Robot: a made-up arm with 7 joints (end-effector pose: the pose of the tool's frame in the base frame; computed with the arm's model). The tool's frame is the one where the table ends.
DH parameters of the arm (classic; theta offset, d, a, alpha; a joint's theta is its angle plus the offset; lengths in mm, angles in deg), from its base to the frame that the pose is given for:
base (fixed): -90 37 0 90
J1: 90 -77 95 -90
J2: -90 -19 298 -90
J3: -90 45 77 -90
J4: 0 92 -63 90
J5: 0 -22 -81 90
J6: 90 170 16 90
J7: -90 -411 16 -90
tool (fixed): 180 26 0 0
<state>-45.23 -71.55 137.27 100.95 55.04 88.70 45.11</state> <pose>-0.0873 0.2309 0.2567 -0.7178 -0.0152 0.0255 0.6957</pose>
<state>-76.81 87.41 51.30 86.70 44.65 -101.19 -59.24</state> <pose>0.0692 -0.6715 0.4663 0.0140 0.9169 -0.3791 0.1243</pose>
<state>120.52 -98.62 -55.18 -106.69 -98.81 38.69 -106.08</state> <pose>0.1336 -0.4584 -0.4146 0.2516 -0.5546 -0.4300 0.6665</pose>
Working (the frame after each row of the table, in the pose's form):
after base (fixed): 0.0000 0.0000 0.0370 0.5000 -0.5000 -0.5000 0.5000
after J1: 0.0770 0.0818 -0.0112 0.6822 0.6822 -0.1861 0.1861
after J2: 0.1217 -0.1623 0.1547 0.3761 -0.5661 -0.3234 0.6584
after J3: 0.0677 -0.1366 0.0886 0.5405 0.6467 -0.3786 0.3826
after J4: 0.1330 -0.2045 0.0289 -0.1920 0.2027 -0.9564 0.0854
after J5: 0.1197 -0.2720 -0.0192 0.6714 0.4957 0.4761 0.2771
after J6: 0.2796 -0.2687 -0.0791 -0.3029 -0.0462 -0.5985 0.7402
after J7: 0.1584 -0.4621 -0.4213 -0.5546 -0.2516 0.6665 0.4300

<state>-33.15 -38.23 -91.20 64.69 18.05 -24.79 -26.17</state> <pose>-0.4388 -0.3585 0.2171 -0.1620 0.2551 -0.3862 0.8715</pose>
Working (the frame after each row of the table, in the pose's form):
after base (fixed): 0.0000 0.0000 0.0370 0.5000 -0.5000 -0.5000 0.5000
after J1: 0.0770 -0.0519 0.1165 -0.3366 -0.3366 -0.6219 0.6219
after J2: -0.1571 0.0330 -0.0482 -0.3139 -0.2695 0.9056 0.0934
after J3: -0.1245 -0.0137 0.0204 -0.4467 -0.1472 -0.2927 0.8325
after J4: -0.1793 0.0477 0.0955 0.2855 0.2212 0.0590 0.9306
after J5: -0.2585 0.0198 0.0943 0.8673 0.2673 0.0216 0.4194
after J6: -0.2018 -0.1060 -0.0062 -0.8600 -0.0014 -0.3440 0.3769
after J7: -0.4537 -0.3607 0.1959 0.2551 0.1620 0.8715 0.3862

